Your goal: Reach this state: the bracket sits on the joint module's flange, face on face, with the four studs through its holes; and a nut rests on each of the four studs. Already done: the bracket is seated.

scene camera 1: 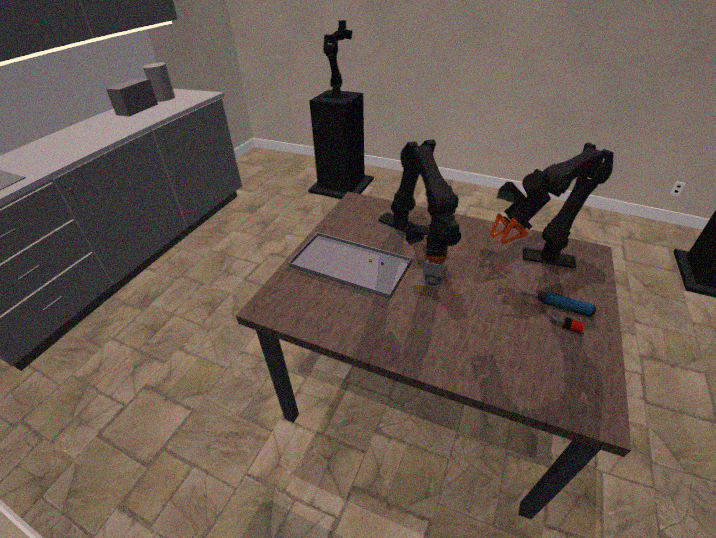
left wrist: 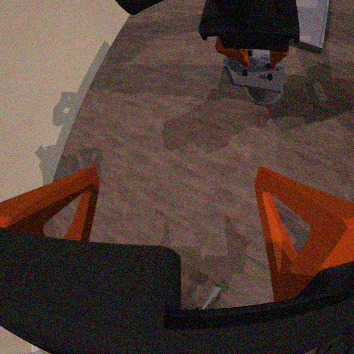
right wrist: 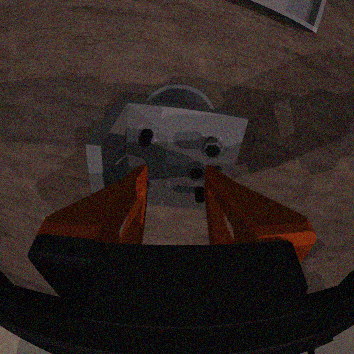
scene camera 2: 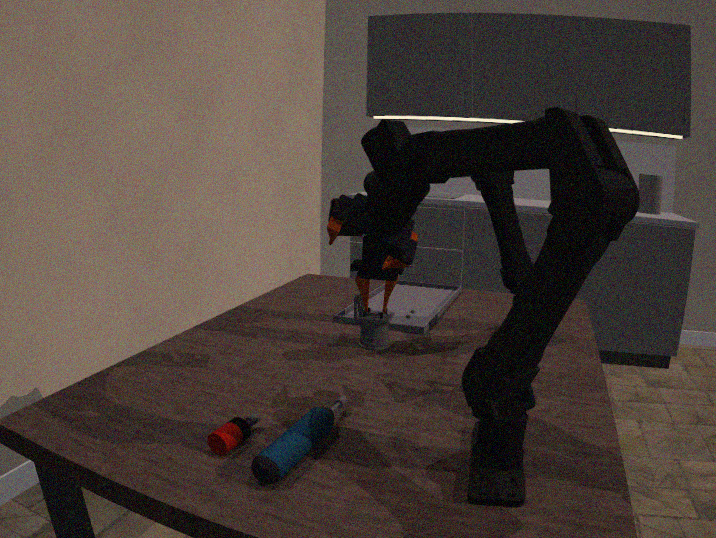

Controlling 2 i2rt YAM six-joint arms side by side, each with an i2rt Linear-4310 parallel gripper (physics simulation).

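Frame: origin at the left arm's base, x ahead, y down, z left, level; centimetres.
Where they show: left gripper, between the fingertips: (scene camera 1: pixel 496 239) (left wrist: pixel 176 175) (scene camera 2: pixel 357 254); right gripper, between the fingertips: (scene camera 1: pixel 435 266) (left wrist: pixel 259 64) (right wrist: pixel 175 173) (scene camera 2: pixel 375 312); left arm's base, origin of its link: (scene camera 1: pixel 548 258) (scene camera 2: pixel 496 462); right arm's base, origin of its link: (scene camera 1: pixel 400 224).
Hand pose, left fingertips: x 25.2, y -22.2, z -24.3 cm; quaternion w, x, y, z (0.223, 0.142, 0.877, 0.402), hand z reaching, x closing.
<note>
Things, the pixels of their top centre, and the offset from my left fingertips. Level surfaces: height alone.
- joint module, centre of its top: (left wrist: pixel 258 62) (scene camera 2: pixel 375 310) (scene camera 1: pixel 434 266) dz -18.0, dx +0.3, dy +14.8 cm
- nut, centre of its top: (right wrist: pixel 212 151) dz -19.7, dx -1.5, dy +14.7 cm
- small dark piece, centre of its top: (right wrist: pixel 196 173) dz -17.9, dx -1.0, dy +15.1 cm
- tray, centre of its top: (scene camera 2: pixel 405 299) (scene camera 1: pixel 349 260) dz -50.0, dx -1.4, dy +20.6 cm
- blue-handled tool, centre of its top: (scene camera 2: pixel 307 420) (scene camera 1: pixel 560 296) dz +25.1, dx +0.6, dy +18.1 cm
- red-capped tool, centre of its top: (scene camera 2: pixel 236 419) (scene camera 1: pixel 568 319) dz +27.2, dx +10.2, dy +18.8 cm
- table, height of its surface: dy +22.2 cm
The grey bracket (scene camera 1: pixel 432 268) (left wrist: pixel 256 80) (right wrist: pixel 231 126) sits on the joint module (scene camera 1: pixel 432 279) (scene camera 2: pixel 374 338) (left wrist: pixel 265 96), studs pointing up. In the right wrist view, a nut (right wrist: pixel 212 146) appears to be on the upper-right stud. The upper-left and lower-right studs show as dark spots; the lower-left one is hidden by a finger. My right gripper (scene camera 2: pixel 376 312) (left wrist: pixel 259 64) (right wrist: pixel 175 173) is low over the bracket, partly open, holding nothing; a small dark piece (right wrist: pixel 195 172) by its fingertips is unclear. Two nuts (scene camera 1: pixel 370 260) (scene camera 1: pixel 382 263) lie in the tray. My left gripper (scene camera 1: pixel 498 238) (left wrist: pixel 176 175) is wide open, high above the table.
The tray (scene camera 1: pixel 341 283) (left wrist: pixel 310 48) lies beside the module, at its left in scene camera 1. A blue-handled tool (scene camera 1: pixel 568 304) (scene camera 2: pixel 295 444) and a red-capped tool (scene camera 1: pixel 573 325) (scene camera 2: pixel 226 437) lie on the table (scene camera 1: pixel 428 358) near the left arm's base.
</note>
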